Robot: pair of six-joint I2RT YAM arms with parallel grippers.
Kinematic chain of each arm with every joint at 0, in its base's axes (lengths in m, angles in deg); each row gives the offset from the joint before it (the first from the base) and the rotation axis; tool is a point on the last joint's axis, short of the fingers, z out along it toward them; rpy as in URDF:
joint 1: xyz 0 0 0.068 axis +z
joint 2: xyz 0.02 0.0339 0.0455 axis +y
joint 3: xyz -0.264 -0.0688 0 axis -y
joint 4: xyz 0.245 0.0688 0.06 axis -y
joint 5: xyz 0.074 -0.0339 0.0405 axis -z
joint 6: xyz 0.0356 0 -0.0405 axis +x
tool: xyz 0 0 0 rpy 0 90 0
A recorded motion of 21 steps. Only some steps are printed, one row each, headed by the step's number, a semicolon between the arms.
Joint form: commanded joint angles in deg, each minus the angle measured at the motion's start. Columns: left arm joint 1, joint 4, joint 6, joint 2, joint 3, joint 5; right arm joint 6, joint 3, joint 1, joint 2, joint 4, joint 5.
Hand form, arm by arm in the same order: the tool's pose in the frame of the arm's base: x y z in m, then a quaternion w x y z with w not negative. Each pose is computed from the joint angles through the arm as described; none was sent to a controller.
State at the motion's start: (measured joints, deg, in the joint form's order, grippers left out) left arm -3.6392 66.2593 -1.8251 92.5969 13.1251 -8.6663; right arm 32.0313 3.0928 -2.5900 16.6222 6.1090 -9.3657
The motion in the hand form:
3: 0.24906 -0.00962 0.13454 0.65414 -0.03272 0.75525 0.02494; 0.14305 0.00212 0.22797 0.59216 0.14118 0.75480 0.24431
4: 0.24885 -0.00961 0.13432 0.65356 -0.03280 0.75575 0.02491; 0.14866 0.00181 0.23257 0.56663 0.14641 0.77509 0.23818
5: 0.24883 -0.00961 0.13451 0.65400 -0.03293 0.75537 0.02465; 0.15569 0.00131 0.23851 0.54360 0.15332 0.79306 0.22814
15: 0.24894 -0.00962 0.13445 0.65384 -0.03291 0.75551 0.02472; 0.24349 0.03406 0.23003 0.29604 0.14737 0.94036 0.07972
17: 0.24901 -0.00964 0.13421 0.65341 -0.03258 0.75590 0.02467; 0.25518 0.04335 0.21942 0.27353 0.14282 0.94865 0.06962
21: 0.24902 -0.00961 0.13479 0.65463 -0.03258 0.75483 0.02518; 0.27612 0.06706 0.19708 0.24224 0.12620 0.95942 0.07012
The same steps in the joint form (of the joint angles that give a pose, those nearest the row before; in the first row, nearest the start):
3: 0.30 3.33 0.38 -0.21 1.38 0.75; -1.67 13.47 -0.07 10.20 -6.52 -4.88
4: 0.30 3.27 0.36 -0.22 1.33 0.74; -2.23 16.44 -0.11 13.47 -10.16 -4.98
5: 0.30 3.31 0.33 -0.26 1.33 0.76; -2.82 19.72 -0.05 17.11 -13.48 -4.39
15: 0.30 3.29 0.34 -0.23 1.35 0.75; -6.46 44.00 10.72 54.26 -36.63 10.51
17: 0.30 3.28 0.36 -0.16 1.36 0.78; -5.62 45.49 12.55 58.90 -36.45 11.66
21: 0.30 3.36 0.41 -0.26 1.37 0.73; -3.74 47.94 16.57 67.45 -33.96 11.96

